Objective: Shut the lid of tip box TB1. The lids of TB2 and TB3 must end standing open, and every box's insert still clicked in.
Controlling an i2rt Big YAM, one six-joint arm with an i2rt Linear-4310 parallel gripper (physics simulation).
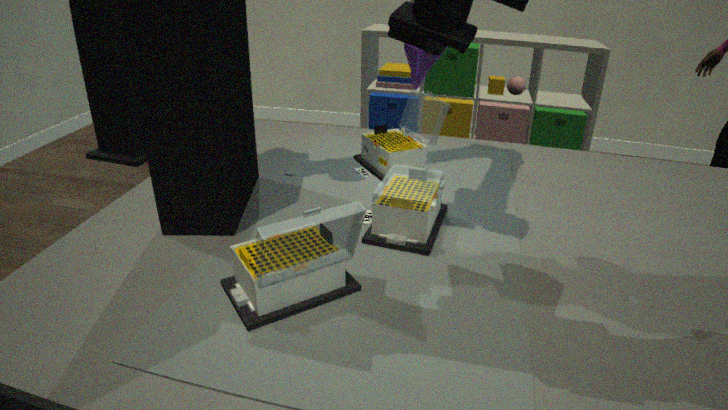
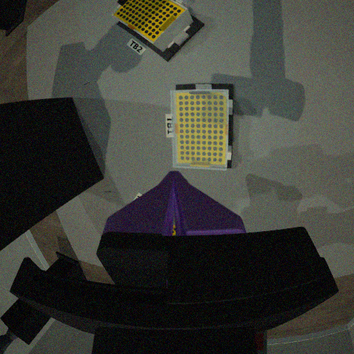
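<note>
Tip box TB1 stands mid-table on a black base. Its clear lid lies over the yellow insert; I cannot tell whether it is fully seated. TB2 stands behind it, its clear lid standing open. The third box, TB3, stands front left with its lid tilted up open; its label is unreadable. The inserts look level in their boxes. My gripper has its purple fingers shut and empty, raised above the table and apart from the boxes.
A large black pillar stands on the left, beside TB3. A shelf unit with coloured bins stands behind the table. A person's hand shows at the far right.
</note>
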